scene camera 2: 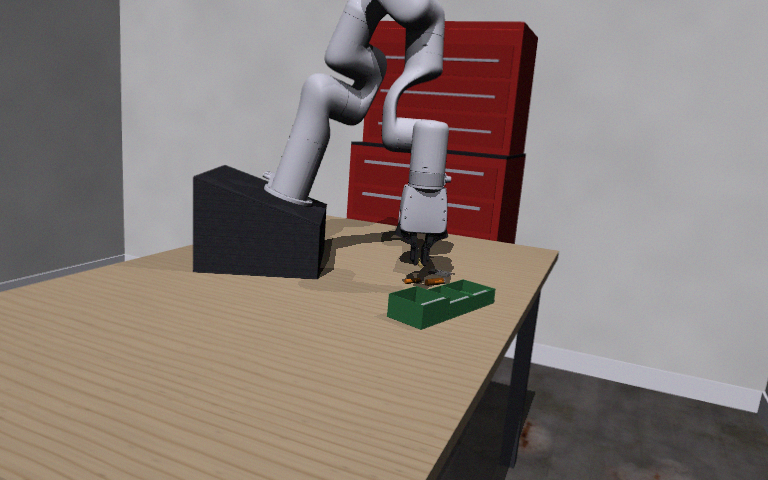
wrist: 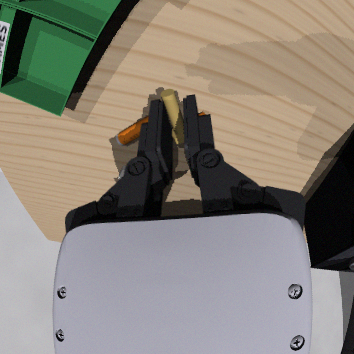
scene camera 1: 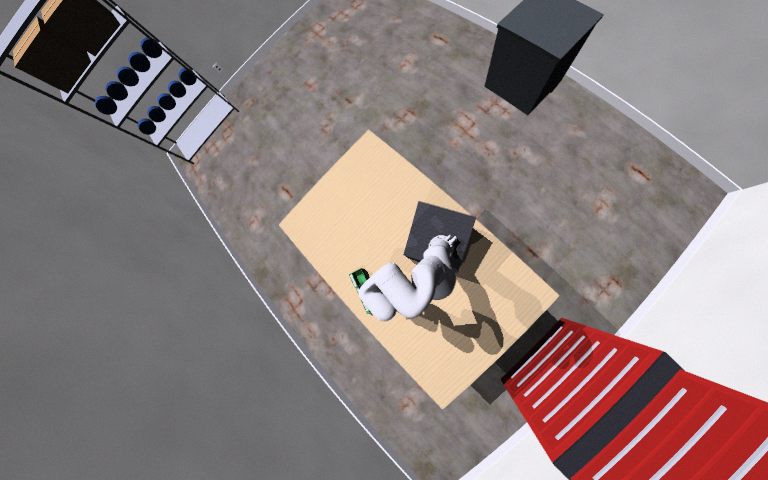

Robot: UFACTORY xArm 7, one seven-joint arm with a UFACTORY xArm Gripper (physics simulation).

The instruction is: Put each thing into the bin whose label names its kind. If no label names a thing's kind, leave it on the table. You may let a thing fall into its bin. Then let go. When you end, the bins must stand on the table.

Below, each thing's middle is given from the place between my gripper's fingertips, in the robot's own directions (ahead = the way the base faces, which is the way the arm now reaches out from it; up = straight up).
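Labels:
The green bin unit (scene camera 2: 421,308) is what I'm measuring from here: my gripper's 90 mm short of it, 70 mm to the left of it and 40 mm above it. As for the brass bolt (wrist: 168,96), that's right at my hand.

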